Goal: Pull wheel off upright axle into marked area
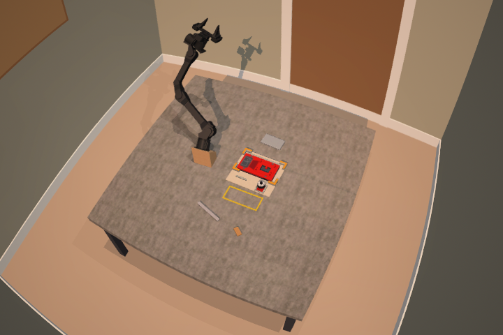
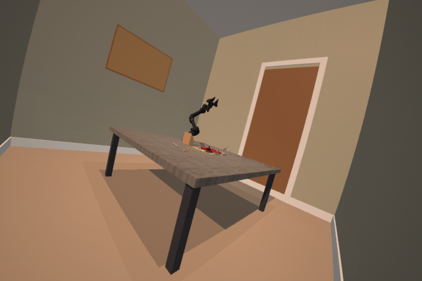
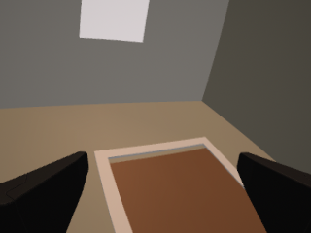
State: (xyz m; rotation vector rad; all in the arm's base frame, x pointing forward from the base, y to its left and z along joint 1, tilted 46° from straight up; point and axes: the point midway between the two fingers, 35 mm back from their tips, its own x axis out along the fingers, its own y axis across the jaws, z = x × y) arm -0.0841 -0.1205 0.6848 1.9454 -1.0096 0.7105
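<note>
Right now the wheel is 540 mm ahead of my gripper tip, 420 mm to the right of it and 630 mm below it. Also, from my gripper tip: grey bar: 380 mm ahead, 670 mm to the right, 660 mm below; then small orange block: 570 mm ahead, 700 mm to the right, 660 mm below.
</note>
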